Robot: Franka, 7 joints.
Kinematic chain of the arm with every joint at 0, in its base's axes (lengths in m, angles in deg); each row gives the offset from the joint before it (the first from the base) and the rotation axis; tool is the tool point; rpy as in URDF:
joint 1: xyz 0 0 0.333 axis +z
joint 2: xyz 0 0 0 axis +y
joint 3: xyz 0 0 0.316 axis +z
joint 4: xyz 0.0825 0 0 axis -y
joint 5: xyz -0.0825 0 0.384 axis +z
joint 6: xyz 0 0 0 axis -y
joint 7: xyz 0.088 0 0 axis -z
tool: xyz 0 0 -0.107 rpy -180 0 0
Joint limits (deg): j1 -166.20..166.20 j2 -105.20..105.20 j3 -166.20..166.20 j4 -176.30..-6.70 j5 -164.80..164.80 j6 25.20..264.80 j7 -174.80..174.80
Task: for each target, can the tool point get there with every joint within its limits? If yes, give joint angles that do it. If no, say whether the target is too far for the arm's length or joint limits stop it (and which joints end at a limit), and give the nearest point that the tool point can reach.
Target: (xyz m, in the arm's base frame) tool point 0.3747 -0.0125 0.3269
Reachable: yes | joints 85.82 -50.47 -68.26 -154.36 -96.39 63.20 -0.50
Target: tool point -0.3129 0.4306 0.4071
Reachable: yes | joints 34.43 -52.17 87.78 -126.15 -48.55 124.42 56.72
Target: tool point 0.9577 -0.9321 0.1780
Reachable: no: too far | nearest point 0.6107 -0.5944 0.2342 | short by 0.487 m
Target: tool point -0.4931 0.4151 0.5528
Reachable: yes | joints 3.27 -30.40 110.48 -82.06 -105.37 204.13 99.37
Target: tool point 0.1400 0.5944 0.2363
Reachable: yes | joints 22.08 82.43 81.14 -115.53 27.50 232.09 98.32
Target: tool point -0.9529 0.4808 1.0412
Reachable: no: too far | nearest point -0.6382 0.3220 0.8073 | short by 0.423 m
